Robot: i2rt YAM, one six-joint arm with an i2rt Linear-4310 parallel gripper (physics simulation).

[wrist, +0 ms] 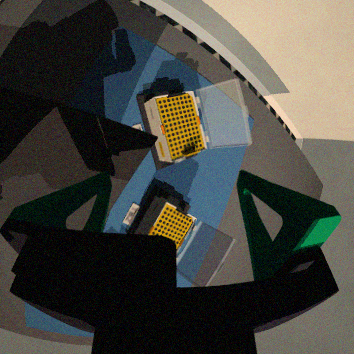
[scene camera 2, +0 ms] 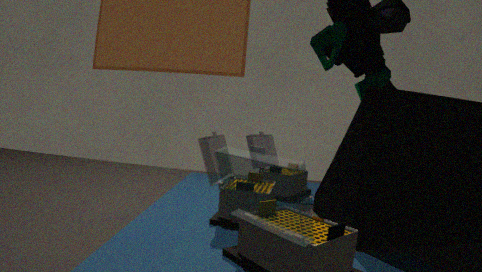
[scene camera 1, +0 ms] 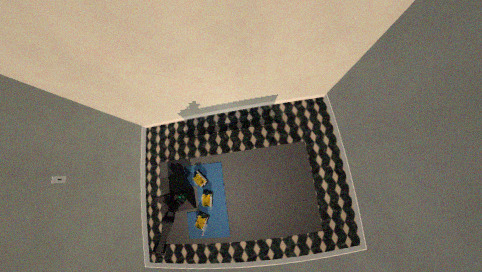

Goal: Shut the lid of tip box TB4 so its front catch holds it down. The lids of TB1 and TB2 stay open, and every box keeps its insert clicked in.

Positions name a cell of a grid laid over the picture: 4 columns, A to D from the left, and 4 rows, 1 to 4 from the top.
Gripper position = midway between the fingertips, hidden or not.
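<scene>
Gripper (scene camera 2: C2), visible also in the wrist view at (wrist: B3). Yellow insert (wrist: C2) present. Clear lid (scene camera 2: C3) present, as is another clear lid (scene camera 2: B3).
</scene>
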